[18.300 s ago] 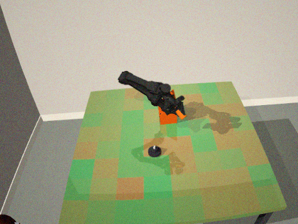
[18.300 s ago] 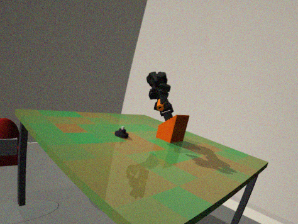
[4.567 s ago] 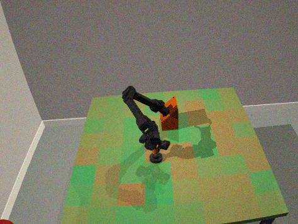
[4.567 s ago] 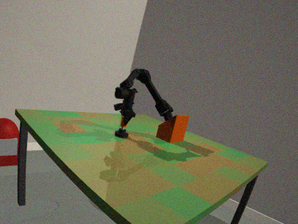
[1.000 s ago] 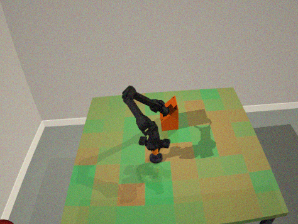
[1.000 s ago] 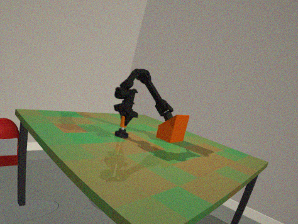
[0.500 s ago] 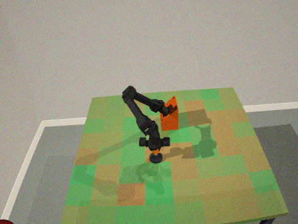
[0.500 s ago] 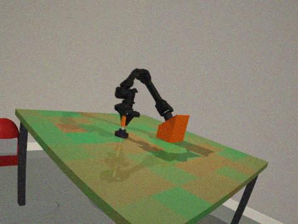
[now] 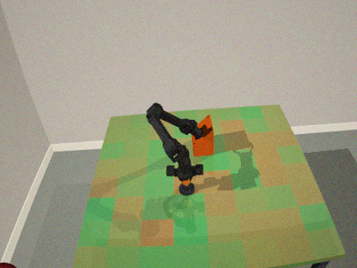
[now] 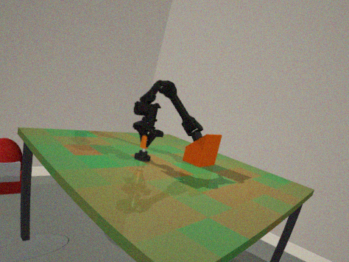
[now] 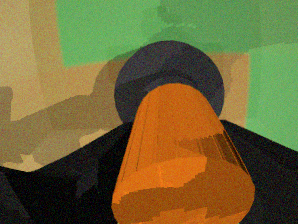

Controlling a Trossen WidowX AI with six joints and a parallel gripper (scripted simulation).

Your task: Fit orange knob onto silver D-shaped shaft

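My gripper tip is 3 cm below the orange knob. Also, from my gripper tip: round pedestal: 4 cm below.
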